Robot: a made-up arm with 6 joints. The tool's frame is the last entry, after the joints. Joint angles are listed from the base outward. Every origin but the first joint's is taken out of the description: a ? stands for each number. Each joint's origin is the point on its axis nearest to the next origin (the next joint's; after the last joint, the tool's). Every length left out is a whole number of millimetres.
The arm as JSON. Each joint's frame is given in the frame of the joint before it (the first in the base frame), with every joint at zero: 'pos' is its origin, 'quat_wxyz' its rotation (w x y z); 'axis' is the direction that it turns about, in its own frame. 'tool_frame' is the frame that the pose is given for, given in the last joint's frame.
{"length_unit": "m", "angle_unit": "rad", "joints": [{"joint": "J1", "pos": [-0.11, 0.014, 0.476], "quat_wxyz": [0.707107, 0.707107, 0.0, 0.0], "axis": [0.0, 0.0, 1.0]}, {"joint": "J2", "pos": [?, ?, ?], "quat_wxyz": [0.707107, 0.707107, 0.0, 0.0], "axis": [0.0, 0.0, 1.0]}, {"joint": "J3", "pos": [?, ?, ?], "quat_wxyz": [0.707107, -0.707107, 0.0, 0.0], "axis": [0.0, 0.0, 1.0]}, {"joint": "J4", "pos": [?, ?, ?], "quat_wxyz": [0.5, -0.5, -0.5, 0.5], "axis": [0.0, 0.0, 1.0]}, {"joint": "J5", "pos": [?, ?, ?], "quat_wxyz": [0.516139, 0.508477, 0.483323, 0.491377], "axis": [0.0, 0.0, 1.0]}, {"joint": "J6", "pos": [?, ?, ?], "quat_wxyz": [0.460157, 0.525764, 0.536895, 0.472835], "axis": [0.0, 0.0, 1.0]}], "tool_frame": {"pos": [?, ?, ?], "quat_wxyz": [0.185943, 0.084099, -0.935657, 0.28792]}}
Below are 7 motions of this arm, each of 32 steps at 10 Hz.
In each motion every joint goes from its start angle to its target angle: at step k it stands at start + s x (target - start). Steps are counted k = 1, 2, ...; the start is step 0. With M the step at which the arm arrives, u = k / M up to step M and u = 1 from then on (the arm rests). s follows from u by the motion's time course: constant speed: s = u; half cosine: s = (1 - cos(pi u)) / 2; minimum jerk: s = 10 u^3 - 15 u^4 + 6 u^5.
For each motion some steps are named. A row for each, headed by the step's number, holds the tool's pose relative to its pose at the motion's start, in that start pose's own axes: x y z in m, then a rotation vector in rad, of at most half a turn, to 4 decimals.
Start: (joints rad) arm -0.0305 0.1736 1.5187 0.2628 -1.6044 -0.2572
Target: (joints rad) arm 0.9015 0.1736 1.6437 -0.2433 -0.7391 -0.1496
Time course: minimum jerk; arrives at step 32
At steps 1, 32:
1: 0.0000 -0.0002 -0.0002 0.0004 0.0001 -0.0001
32: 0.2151 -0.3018 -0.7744 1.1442 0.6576 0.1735

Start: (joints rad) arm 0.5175 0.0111 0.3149 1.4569 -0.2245 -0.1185
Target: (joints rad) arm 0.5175 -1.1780 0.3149 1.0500 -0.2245 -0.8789
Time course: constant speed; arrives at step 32
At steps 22, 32:
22: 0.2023 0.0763 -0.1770 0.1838 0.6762 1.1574
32: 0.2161 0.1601 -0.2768 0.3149 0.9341 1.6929

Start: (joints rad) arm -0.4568 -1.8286 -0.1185 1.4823 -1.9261 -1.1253
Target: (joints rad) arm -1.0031 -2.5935 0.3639 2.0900 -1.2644 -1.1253
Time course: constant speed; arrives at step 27
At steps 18, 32:
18: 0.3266 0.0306 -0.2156 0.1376 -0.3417 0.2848
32: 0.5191 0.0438 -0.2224 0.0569 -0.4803 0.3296

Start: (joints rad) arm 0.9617 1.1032 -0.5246 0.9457 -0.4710 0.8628
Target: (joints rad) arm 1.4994 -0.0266 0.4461 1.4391 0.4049 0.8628
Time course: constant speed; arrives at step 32
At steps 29, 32:
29: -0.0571 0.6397 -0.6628 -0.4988 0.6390 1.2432
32: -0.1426 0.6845 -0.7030 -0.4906 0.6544 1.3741

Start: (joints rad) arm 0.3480 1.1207 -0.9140 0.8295 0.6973 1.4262
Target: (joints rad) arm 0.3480 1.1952 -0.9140 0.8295 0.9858 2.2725
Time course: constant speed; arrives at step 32
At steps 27, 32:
27: -0.0243 0.0091 -0.0541 0.0600 -0.3903 -0.5787
32: -0.0278 0.0114 -0.0649 0.0695 -0.4761 -0.6740

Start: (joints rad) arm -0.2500 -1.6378 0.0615 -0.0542 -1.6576 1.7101
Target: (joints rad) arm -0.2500 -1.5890 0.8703 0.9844 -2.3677 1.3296
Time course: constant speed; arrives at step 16
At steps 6, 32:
6: 0.0458 -0.0491 -0.2290 0.0995 0.6253 0.1913
32: -0.0821 -0.1619 -0.5499 0.6601 1.6254 0.3192

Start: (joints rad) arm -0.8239 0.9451 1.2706 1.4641 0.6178 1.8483
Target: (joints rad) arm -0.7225 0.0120 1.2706 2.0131 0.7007 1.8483
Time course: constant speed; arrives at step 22
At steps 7, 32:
7: -0.1250 -0.0332 -0.0305 -0.0560 0.1034 0.0635
32: -0.3615 -0.1082 0.0171 -0.1159 0.3386 0.2120

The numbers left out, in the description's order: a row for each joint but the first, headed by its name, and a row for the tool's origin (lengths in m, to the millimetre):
J2: -0.087 -0.271 0.0
J3: 0.029 -0.064 0.0
J4: -0.133 -0.413 0.0
J5: -0.309 0.014 0.0
J6: -0.032 -0.043 0.0
tool: 0.012 -0.03 0.0

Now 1 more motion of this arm.
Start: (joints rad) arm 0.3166 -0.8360 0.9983 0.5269 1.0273 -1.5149
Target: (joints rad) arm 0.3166 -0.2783 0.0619 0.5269 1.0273 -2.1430
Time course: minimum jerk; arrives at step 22
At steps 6, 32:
6: 0.0215 0.0381 -0.0868 0.0470 -0.0717 0.0344
32: 0.4547 0.2742 -0.3989 0.0011 -0.7161 0.2575

